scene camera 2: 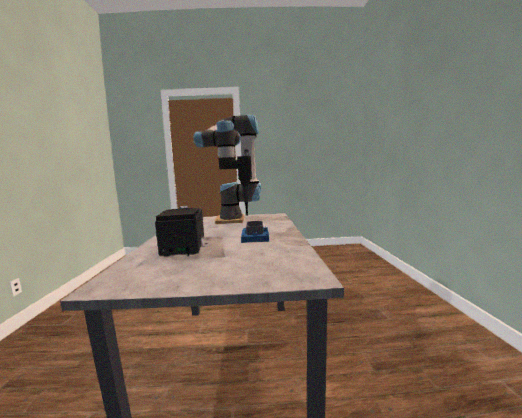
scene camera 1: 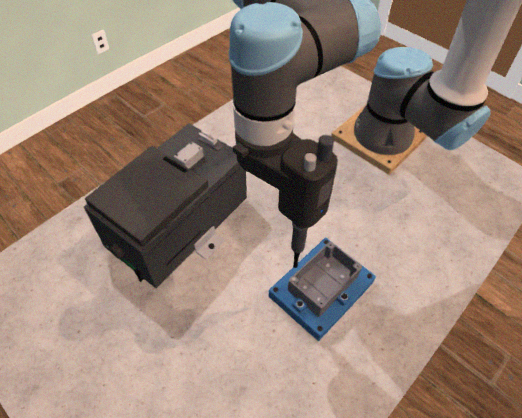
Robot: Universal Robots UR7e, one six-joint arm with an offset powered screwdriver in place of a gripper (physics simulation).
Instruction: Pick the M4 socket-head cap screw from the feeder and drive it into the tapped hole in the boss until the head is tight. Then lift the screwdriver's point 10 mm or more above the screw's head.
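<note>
The screwdriver (scene camera 1: 295, 266) (scene camera 2: 246, 214) points straight down, with its thin dark tip raised above the left corner of the grey open housing (scene camera 1: 302, 296) (scene camera 2: 255, 228). A gap shows between tip and housing in scene camera 2. No screw shows on the tip, so I take it as open and empty. The housing has bosses in its corners and sits on a blue fixture plate (scene camera 1: 284, 297) (scene camera 2: 255, 238). A small light spot shows at the corner boss (scene camera 1: 294, 280) below the tip; whether it is the screw's head is too small to tell. The black feeder (scene camera 1: 170, 215) (scene camera 2: 179, 232) stands to the left.
A pale tab (scene camera 1: 204, 245) with a dark spot juts from the feeder's side. Small grey parts (scene camera 1: 189, 155) sit on its top. The arm's base stands on a wooden plate (scene camera 1: 370, 159) (scene camera 2: 220, 220) behind the fixture. Two clamp screws stand at the fixture's front edge.
</note>
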